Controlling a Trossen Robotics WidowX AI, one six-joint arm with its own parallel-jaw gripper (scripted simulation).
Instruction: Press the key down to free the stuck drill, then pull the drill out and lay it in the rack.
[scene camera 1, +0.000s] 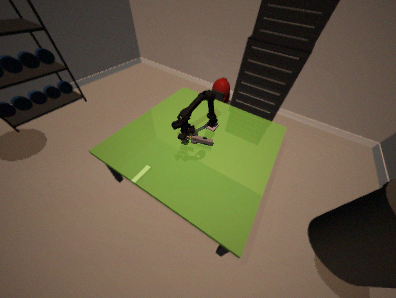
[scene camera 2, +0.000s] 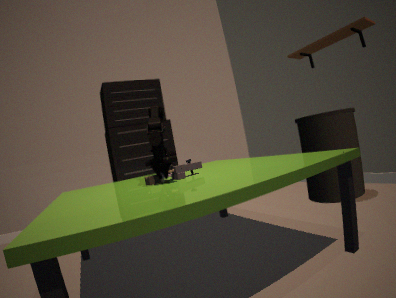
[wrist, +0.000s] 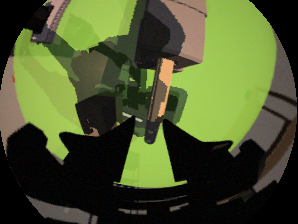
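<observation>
Wrist view: my gripper (wrist: 149, 120), tan drill (wrist: 160, 89).
</observation>
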